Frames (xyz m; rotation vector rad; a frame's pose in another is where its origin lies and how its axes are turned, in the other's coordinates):
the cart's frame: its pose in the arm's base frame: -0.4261 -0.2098 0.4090 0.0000 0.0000 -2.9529
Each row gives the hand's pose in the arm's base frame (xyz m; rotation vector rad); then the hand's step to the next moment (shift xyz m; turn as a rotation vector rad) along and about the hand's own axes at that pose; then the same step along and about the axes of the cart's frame.
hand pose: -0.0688 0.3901 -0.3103 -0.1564 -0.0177 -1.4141
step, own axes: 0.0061 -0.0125 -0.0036 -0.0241 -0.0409 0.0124
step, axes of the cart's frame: 0.0130 0.0059 -0.0017 0.0387 -0.0268 0.0137
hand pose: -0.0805 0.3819 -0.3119 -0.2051 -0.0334 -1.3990
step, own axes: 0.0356 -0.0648 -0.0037 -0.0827 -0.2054 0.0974
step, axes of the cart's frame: 0.0652 0.0338 0.0095 0.1904 -0.1019 0.1091
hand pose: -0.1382 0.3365 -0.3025 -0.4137 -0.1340 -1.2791
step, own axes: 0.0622 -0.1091 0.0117 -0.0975 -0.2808 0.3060
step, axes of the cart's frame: 0.0966 0.0592 0.0555 0.2243 -0.1836 0.3130
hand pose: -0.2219 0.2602 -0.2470 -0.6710 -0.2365 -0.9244
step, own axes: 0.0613 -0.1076 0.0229 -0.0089 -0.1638 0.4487
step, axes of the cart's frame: 0.0600 0.0608 0.0925 0.0531 -0.2325 0.4140
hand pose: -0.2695 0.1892 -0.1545 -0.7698 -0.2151 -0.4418
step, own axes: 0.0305 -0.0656 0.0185 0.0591 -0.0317 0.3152
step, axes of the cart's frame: 0.0106 0.0363 0.0644 -0.0635 -0.1774 0.2615
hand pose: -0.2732 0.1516 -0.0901 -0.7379 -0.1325 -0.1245
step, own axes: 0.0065 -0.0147 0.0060 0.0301 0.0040 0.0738
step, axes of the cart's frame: -0.0022 0.0077 0.0152 -0.0337 -0.0454 0.0563
